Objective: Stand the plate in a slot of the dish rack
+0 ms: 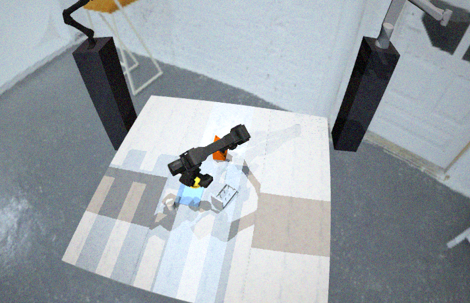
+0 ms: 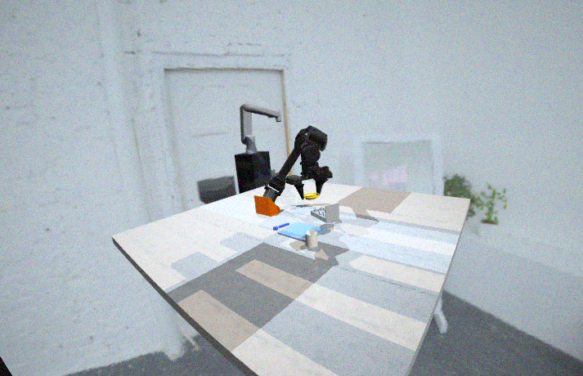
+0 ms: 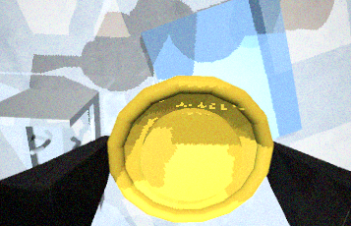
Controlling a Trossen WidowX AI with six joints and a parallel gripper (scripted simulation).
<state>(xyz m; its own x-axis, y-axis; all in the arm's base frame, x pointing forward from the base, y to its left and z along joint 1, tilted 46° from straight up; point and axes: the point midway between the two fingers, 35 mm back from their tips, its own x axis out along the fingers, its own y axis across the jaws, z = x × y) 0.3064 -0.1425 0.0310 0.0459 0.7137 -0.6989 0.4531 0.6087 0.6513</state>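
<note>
The grey dish rack lies 14 cm to the left of my gripper tip, 11 cm below it and 2 cm behind it. From my gripper tip the other things lie so: blue utensil: 13 cm below, 13 cm behind, 5 cm to the right; then white cup: 13 cm to the right, 11 cm below, 8 cm ahead; then yellow plate: 1 cm above.
</note>
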